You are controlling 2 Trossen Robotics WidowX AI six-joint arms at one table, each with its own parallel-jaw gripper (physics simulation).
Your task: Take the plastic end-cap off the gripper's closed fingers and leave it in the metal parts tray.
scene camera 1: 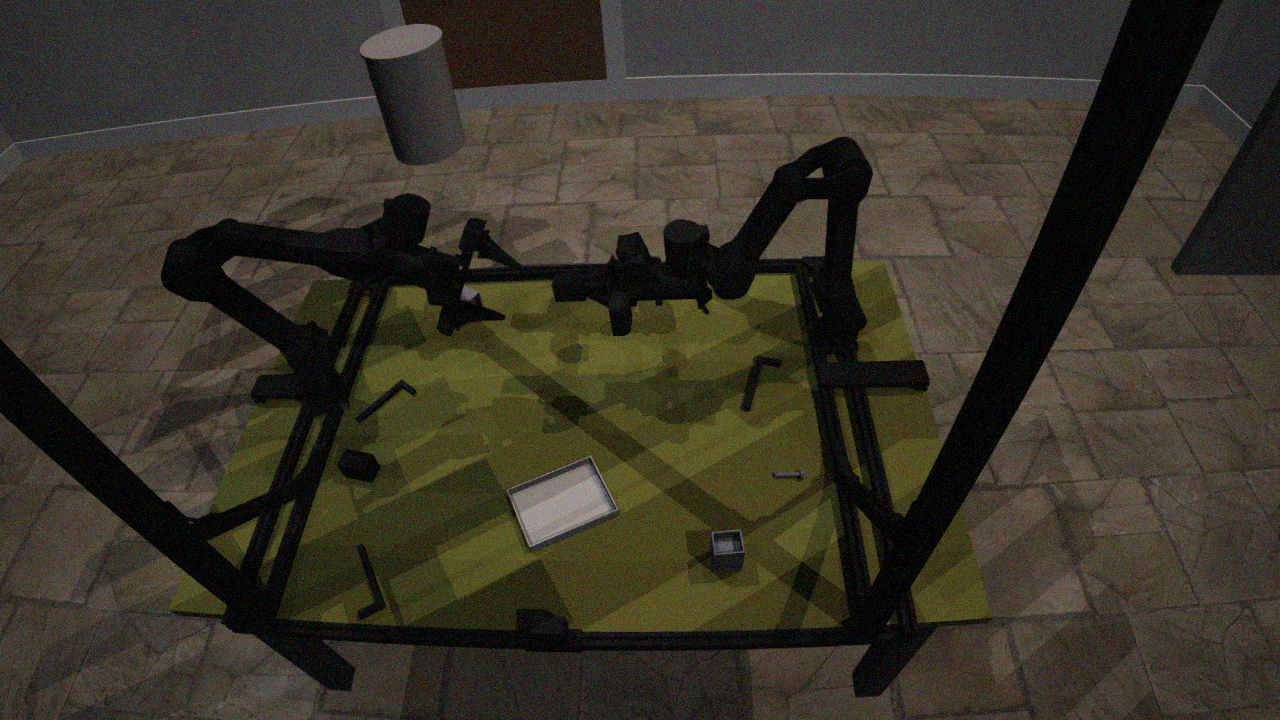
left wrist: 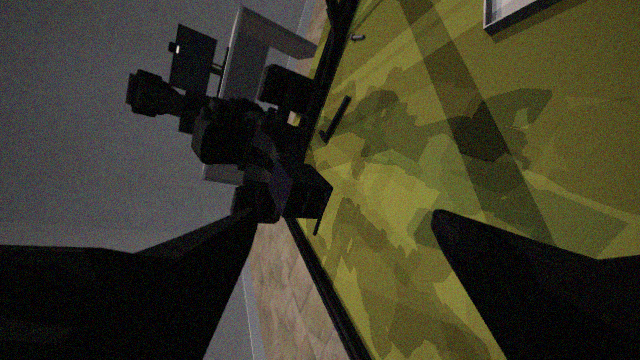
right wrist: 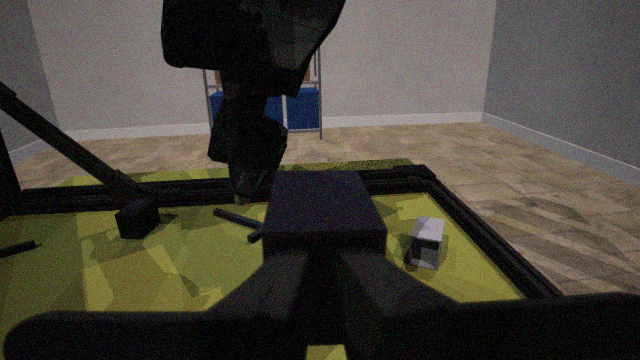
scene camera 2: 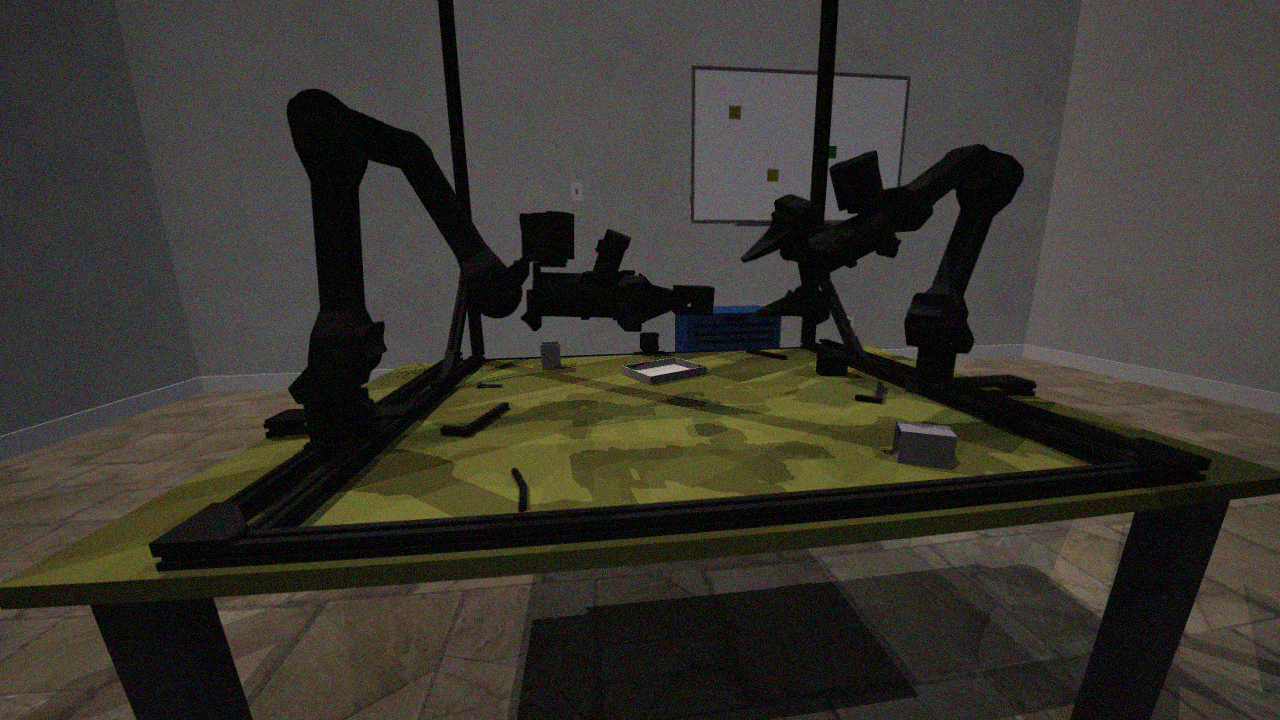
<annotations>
my left gripper: scene camera 1 512, 293; left wrist 344, 217; right wrist; scene camera 2
my right gripper: scene camera 1 571, 285; left wrist 294, 186; right wrist; scene camera 2
same spot on my right gripper: (right wrist: 377, 303) = (scene camera 2: 659, 287)
same spot on my left gripper: (right wrist: 252, 157) = (scene camera 2: 781, 304)
</annotations>
